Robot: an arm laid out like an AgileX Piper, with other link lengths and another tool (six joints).
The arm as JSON. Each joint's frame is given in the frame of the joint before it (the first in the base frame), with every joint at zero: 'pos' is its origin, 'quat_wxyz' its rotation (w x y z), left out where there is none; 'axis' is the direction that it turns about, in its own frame. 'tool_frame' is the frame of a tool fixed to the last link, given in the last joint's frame.
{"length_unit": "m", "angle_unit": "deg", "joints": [
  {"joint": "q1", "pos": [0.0, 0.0, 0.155], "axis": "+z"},
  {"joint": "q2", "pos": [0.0, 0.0, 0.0], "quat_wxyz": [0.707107, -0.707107, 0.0, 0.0], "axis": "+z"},
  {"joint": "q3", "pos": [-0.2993, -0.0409, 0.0], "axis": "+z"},
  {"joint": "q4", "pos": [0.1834, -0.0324, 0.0], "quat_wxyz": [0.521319, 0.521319, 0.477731, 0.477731], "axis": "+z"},
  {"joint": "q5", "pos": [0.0, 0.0, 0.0], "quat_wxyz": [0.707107, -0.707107, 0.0, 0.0], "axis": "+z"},
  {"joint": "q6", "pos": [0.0, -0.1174, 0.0], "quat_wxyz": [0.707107, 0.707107, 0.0, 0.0], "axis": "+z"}
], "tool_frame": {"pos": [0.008, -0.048, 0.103], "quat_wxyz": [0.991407, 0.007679, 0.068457, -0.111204]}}
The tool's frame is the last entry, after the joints.
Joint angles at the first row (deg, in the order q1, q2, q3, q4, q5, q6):
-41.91, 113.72, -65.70, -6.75, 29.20, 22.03
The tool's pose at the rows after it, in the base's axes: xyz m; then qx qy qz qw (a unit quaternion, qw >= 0):
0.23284 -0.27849 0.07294 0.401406 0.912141 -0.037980 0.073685
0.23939 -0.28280 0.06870 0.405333 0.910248 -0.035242 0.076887
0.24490 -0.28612 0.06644 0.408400 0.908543 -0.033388 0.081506
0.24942 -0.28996 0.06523 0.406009 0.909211 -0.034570 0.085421
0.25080 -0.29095 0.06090 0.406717 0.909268 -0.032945 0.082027
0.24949 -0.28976 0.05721 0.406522 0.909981 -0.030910 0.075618
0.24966 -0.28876 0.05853 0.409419 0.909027 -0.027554 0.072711
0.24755 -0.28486 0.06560 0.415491 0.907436 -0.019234 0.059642
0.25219 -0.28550 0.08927 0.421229 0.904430 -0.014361 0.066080
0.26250 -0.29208 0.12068 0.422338 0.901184 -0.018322 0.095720
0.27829 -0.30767 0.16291 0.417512 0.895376 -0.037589 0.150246
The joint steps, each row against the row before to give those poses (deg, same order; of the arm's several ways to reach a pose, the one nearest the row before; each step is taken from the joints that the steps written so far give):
0.00, 2.82, -2.23, 2.16, 0.00, 0.00
-0.03, 1.55, -1.80, 0.62, 0.00, 0.00
0.00, 1.00, -1.35, 0.54, -0.10, 0.00
0.00, 0.78, -1.12, 0.14, -0.14, -0.39
0.00, 0.96, -0.64, 0.09, 0.12, 0.00
0.00, 0.53, 0.00, 0.04, 0.24, -0.09
0.00, -0.02, -0.70, 0.47, 1.15, -0.04
0.00, -0.53, -2.10, 0.83, 4.35, 0.00
0.00, -2.04, -4.29, 1.13, 5.78, -0.09
0.00, -2.51, -4.87, 0.73, 3.99, -0.15
0.00, -2.53, -6.39, -0.34, 2.25, 0.00

